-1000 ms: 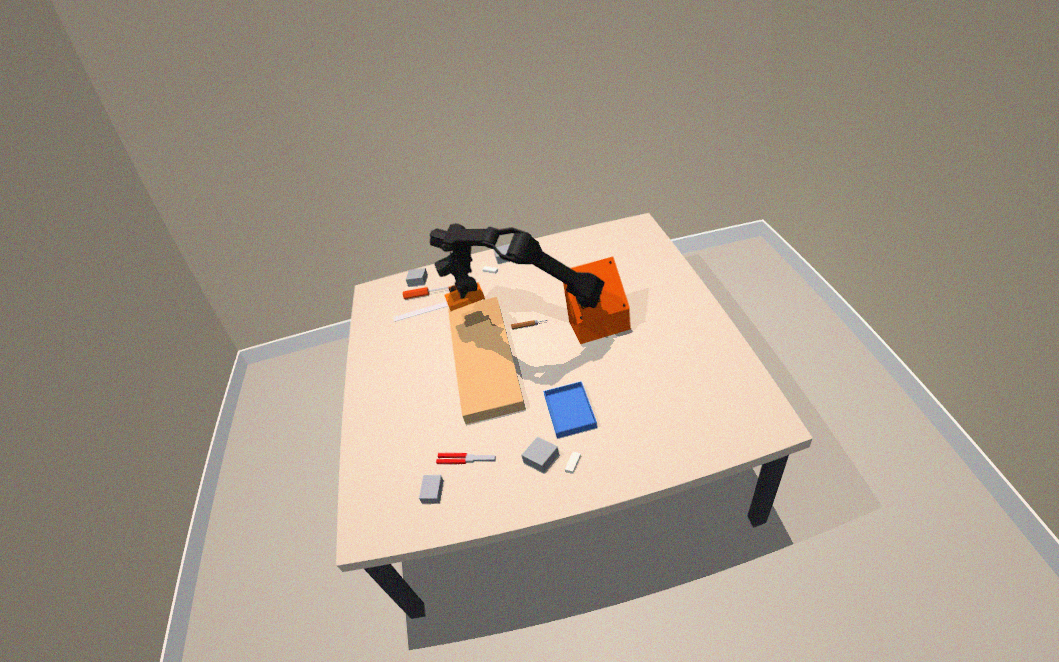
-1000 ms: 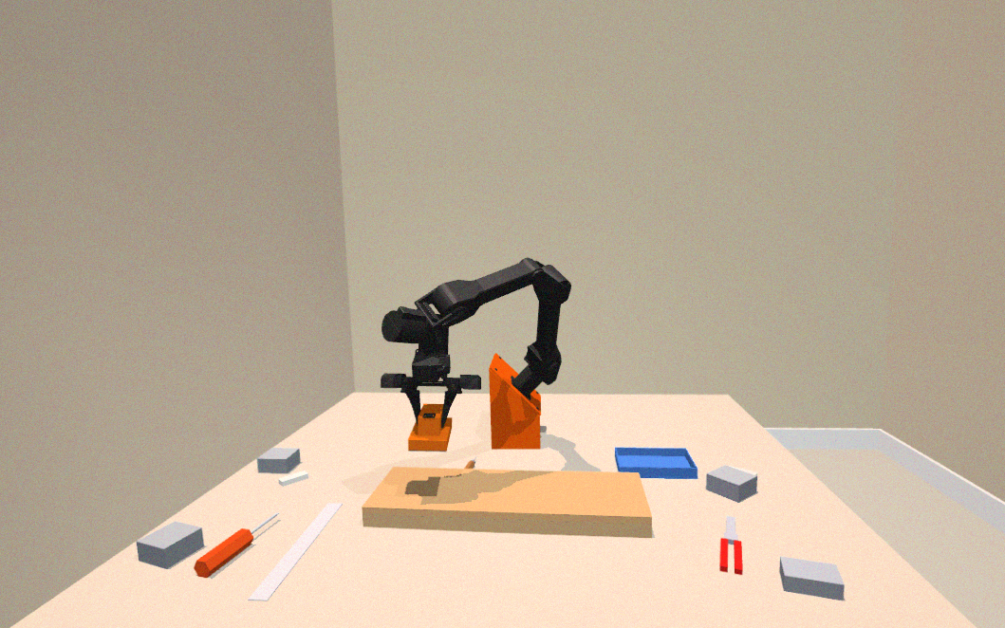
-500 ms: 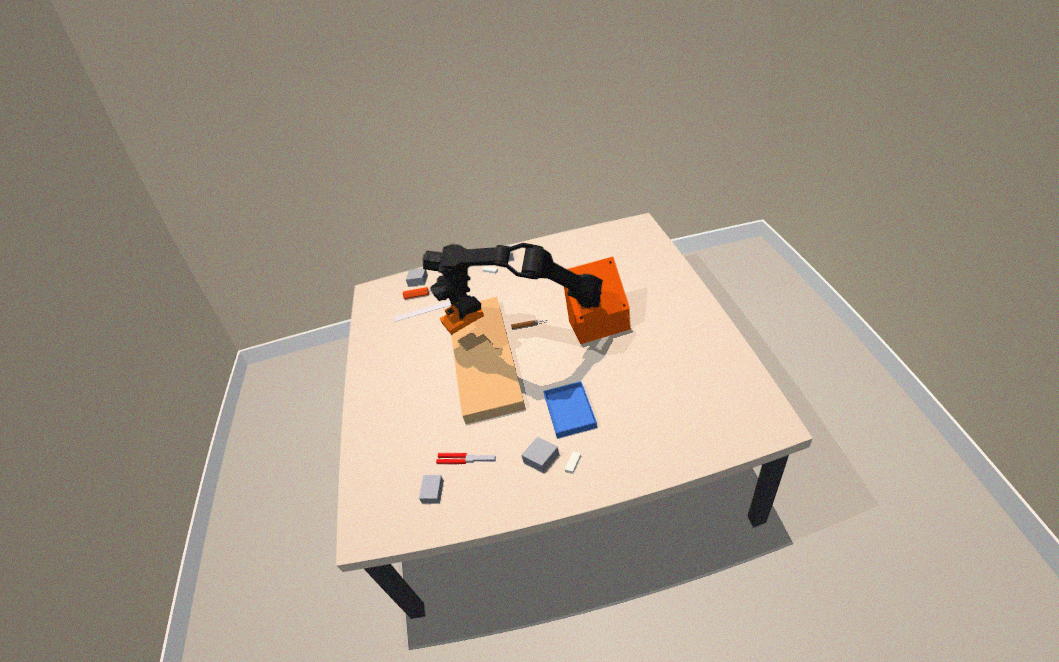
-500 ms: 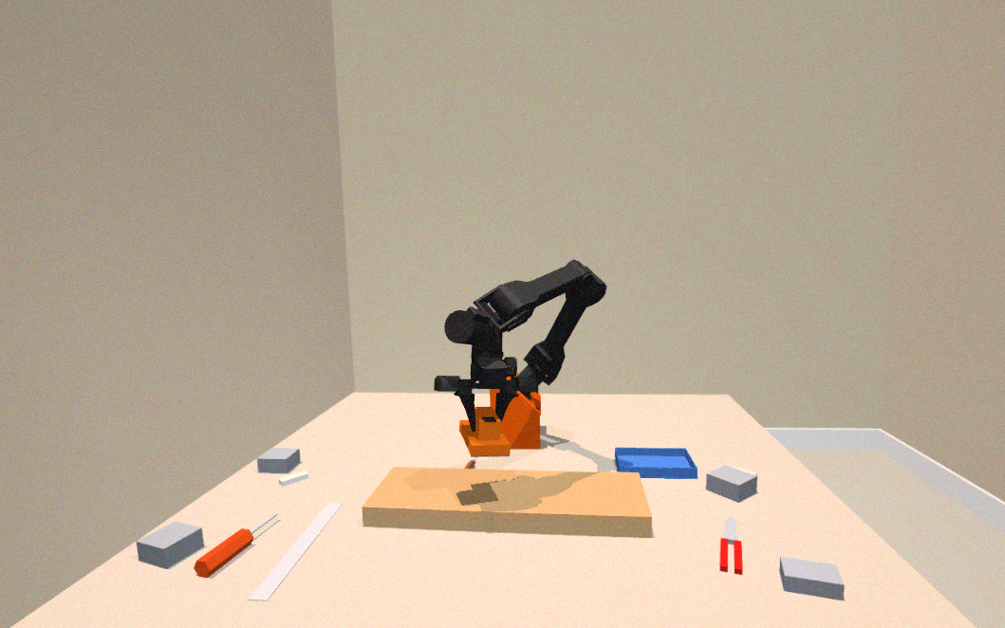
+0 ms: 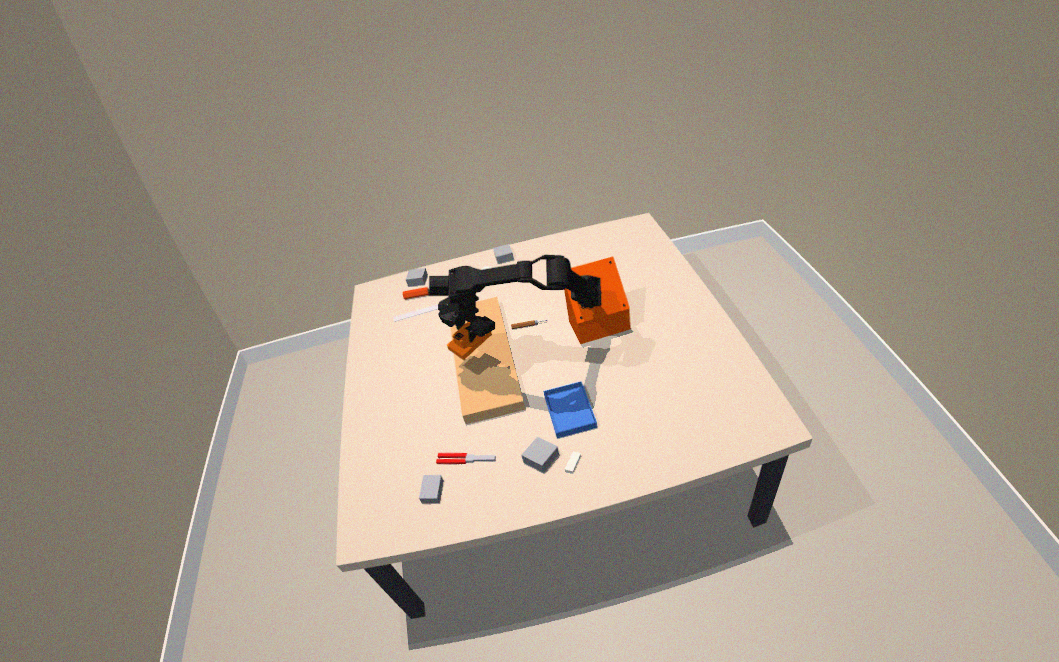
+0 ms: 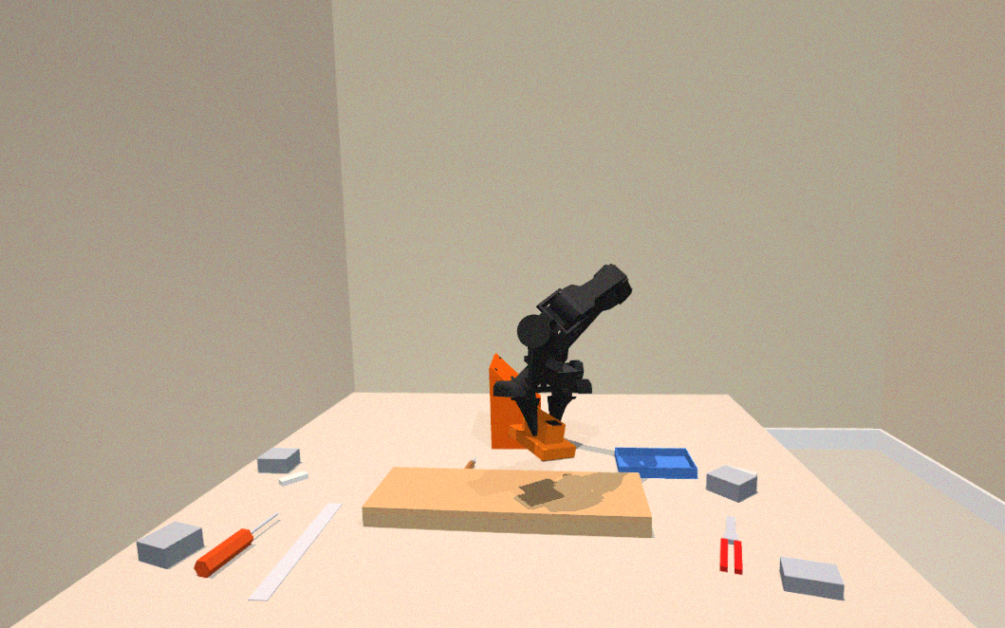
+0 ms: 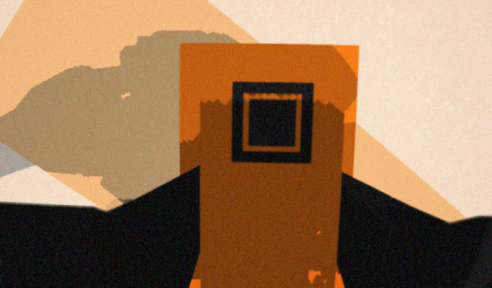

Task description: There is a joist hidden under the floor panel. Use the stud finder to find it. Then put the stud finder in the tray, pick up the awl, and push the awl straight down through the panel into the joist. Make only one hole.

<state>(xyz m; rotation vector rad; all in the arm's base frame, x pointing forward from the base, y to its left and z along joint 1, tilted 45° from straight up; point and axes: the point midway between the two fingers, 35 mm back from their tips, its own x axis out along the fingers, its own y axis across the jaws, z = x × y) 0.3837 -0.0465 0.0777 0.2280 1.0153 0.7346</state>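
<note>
The blue tray is 27 cm to the left of my gripper tip, 20 cm behind it and 15 cm below it. The rest, counted from my gripper tip: awl: 24 cm behind, 15 cm to the right, 15 cm below; white ruler: 43 cm to the right, 16 cm below, 7 cm ahead; stud finder: 2 cm above, 1 cm to the left, 1 cm ahead.
</note>
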